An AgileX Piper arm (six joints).
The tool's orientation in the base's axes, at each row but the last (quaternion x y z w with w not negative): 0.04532 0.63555 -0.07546 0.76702; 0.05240 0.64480 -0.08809 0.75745; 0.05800 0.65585 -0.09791 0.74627; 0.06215 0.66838 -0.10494 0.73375; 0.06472 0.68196 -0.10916 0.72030; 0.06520 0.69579 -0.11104 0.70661; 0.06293 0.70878 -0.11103 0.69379
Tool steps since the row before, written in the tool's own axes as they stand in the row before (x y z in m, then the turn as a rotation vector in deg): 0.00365 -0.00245 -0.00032 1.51 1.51 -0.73; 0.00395 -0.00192 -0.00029 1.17 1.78 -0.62; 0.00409 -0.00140 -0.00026 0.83 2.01 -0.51; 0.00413 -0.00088 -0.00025 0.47 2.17 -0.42; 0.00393 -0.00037 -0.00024 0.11 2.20 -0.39; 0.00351 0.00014 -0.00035 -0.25 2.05 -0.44; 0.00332 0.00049 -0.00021 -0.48 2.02 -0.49
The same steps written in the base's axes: -0.00007 -0.00257 -0.00358 -0.17 1.52 -1.66; -0.00006 -0.00208 -0.00388 -0.06 1.79 -1.32; -0.00007 -0.00159 -0.00403 0.05 2.01 -0.97; -0.00010 -0.00109 -0.00409 0.15 2.17 -0.62; -0.00014 -0.00057 -0.00391 0.17 2.22 -0.26; -0.00028 -0.00001 -0.00352 0.08 2.11 0.11; -0.00018 0.00031 -0.00334 0.03 2.11 0.34
